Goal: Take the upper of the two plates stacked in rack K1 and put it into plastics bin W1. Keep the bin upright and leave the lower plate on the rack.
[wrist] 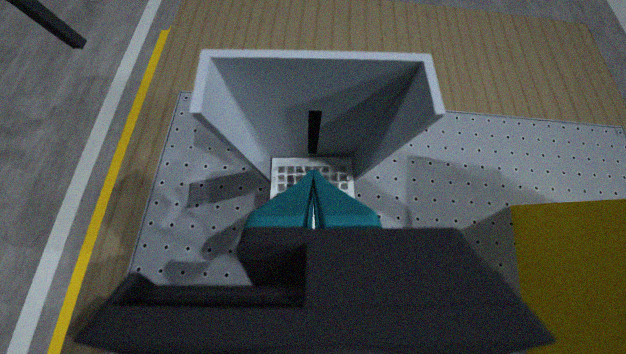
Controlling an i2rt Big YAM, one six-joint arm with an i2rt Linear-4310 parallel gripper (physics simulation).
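Places are measured from the arm's base along level axes (x back, y down, z right), in millimetres.
Pixels of known places: gripper, fingertip midpoint: (313,176).
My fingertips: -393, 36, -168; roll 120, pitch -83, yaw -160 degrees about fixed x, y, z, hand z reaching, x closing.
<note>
Behind a point stands the place of what it marks, as x, y, z.
The rack (320,54) @[-426, -38, -171] is a tall pale grey holder with a back wall, two side walls and a dark upright slot. A white plate (345,177) @[-406, 75, -134] with a grid of square wells lies at its foot, partly hidden behind my fingers. I cannot tell from this view whether a second plate lies under it. My gripper (313,176) @[-393, 36, -168] is shut, its teal fingertips together with nothing between them, in front of the rack and over the plate in the view. No bin can be identified for certain.
A yellow block or box (575,275) @[-333, 70, 94] stands at the lower right. A perforated grey board (485,145) @[-488, 116, 76] lies under the rack, on a wooden table top (510,60) @[-675, 129, 169]. A dark bar (55,27) shows at the upper left, above the floor with its white line.
</note>
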